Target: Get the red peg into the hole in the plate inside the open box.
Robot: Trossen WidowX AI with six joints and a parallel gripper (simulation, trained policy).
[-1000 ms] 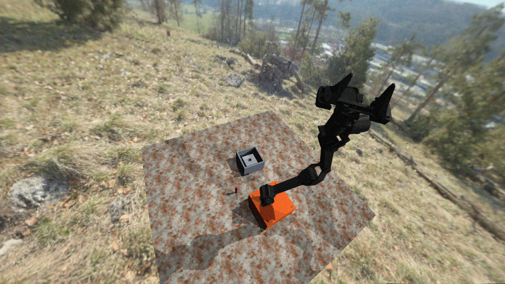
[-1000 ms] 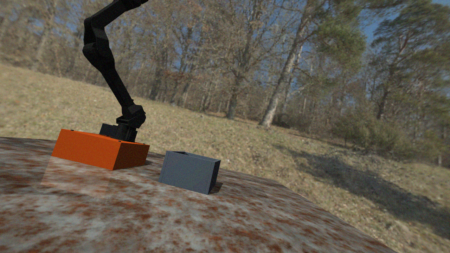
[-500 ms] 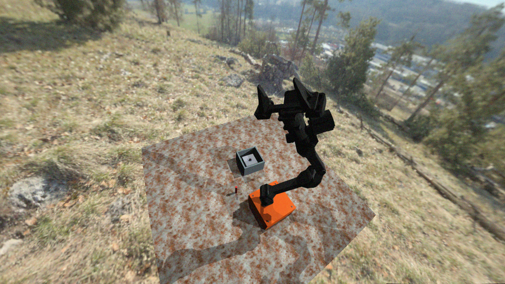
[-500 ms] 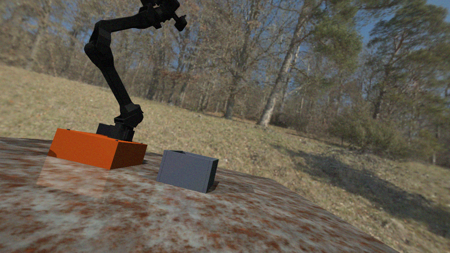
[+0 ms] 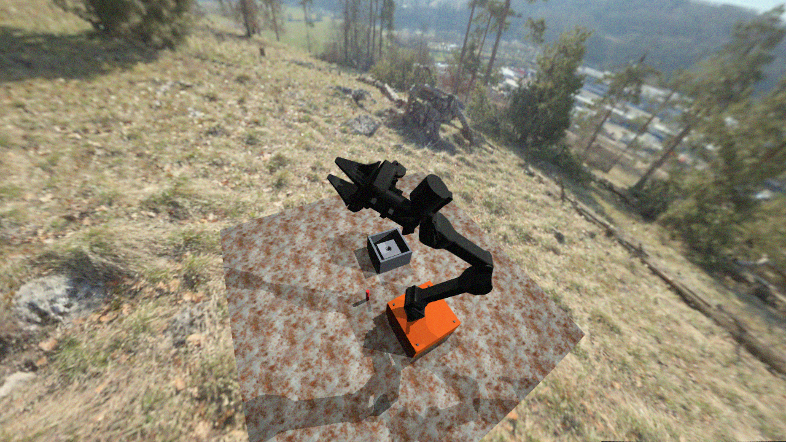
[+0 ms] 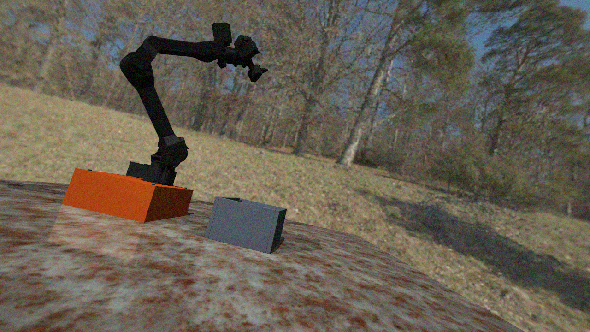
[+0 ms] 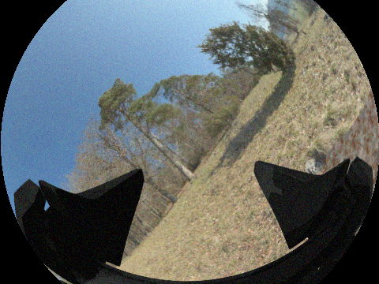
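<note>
The red peg lies 2 cm ahead of my gripper tip, 8 cm to the right of it and 65 cm below it. Also, from my gripper tip: grey box 20 cm ahead, 24 cm to the right, 67 cm below.
</note>
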